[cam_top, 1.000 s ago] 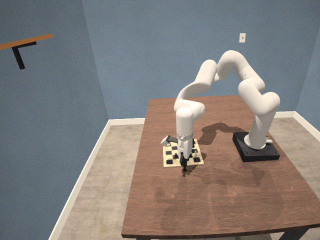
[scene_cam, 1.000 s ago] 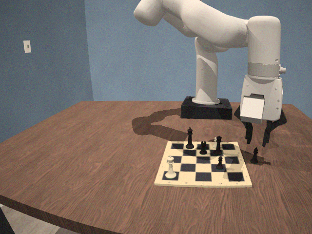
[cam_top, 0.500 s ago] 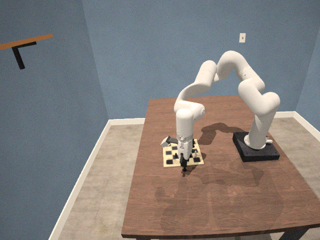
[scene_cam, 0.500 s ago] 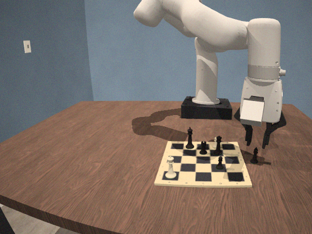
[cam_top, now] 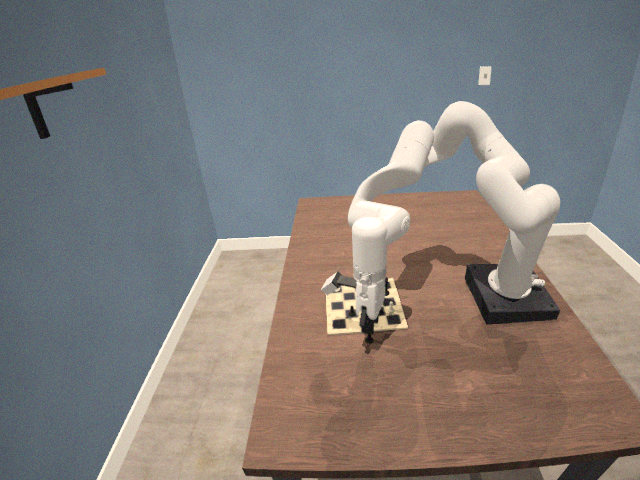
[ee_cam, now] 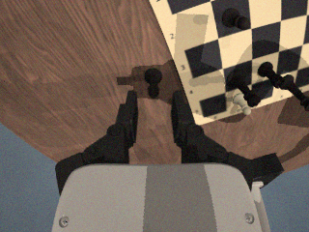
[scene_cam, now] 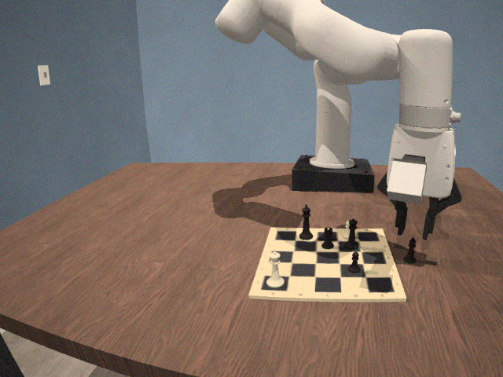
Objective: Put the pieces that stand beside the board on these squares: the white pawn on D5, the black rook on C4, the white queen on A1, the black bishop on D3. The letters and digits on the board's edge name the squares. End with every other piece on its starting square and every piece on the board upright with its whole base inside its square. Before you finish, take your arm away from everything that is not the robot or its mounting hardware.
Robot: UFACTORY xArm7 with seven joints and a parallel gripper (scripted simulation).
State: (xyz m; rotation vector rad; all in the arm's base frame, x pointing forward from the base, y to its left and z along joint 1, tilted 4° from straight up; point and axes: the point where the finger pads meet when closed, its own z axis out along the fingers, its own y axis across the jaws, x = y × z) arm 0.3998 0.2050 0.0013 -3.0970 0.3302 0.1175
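My gripper is now 9 cm to the left of the black pawn, 6 cm short of it and 5 cm above it. Also, from my hand: white queen: 19 cm to the right, 12 cm ahead, 4 cm below; then white pawn: 11 cm to the right, 5 cm below, 5 cm behind; then chessboard: 14 cm to the right, 7 cm below, 3 cm ahead.
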